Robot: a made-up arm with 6 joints.
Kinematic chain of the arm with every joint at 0, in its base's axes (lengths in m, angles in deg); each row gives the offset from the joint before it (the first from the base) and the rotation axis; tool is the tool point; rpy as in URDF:
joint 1: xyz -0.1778 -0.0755 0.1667 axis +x
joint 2: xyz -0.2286 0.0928 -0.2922 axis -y
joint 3: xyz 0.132 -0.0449 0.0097 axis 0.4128 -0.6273 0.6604
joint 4: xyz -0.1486 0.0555 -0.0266 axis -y
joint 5: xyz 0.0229 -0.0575 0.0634 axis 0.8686 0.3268 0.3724
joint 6: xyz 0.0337 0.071 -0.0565 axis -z
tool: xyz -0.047 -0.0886 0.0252 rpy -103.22 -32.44 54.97
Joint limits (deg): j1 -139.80..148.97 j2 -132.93..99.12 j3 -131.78..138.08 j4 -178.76..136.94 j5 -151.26..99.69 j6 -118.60..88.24
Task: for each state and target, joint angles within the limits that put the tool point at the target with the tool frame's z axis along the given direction. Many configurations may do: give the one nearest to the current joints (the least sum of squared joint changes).
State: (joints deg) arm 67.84 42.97 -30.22 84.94 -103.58 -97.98
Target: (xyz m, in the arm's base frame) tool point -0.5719 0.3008 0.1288 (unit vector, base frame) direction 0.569 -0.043 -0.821
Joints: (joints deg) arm 41.43 55.33 -57.40 112.65 -126.71 -77.76
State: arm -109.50 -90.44 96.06 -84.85 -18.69 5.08
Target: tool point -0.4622 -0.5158 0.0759 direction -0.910 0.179 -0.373
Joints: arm -78.17 -59.16 92.24 -60.51 -40.60 34.22
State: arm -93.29 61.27 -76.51 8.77 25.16 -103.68
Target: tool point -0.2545 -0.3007 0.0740 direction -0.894 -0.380 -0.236
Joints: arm -92.52 54.12 -86.96 -26.77 50.57 -105.64
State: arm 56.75 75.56 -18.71 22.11 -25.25 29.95
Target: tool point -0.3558 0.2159 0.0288 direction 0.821 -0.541 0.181
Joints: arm 43.09 74.95 -29.65 -4.66 -61.40 88.24
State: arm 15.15 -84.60 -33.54 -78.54 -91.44 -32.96
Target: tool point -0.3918 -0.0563 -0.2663 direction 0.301 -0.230 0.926
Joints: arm 0.12 -74.15 5.34 -66.85 -105.01 -57.58
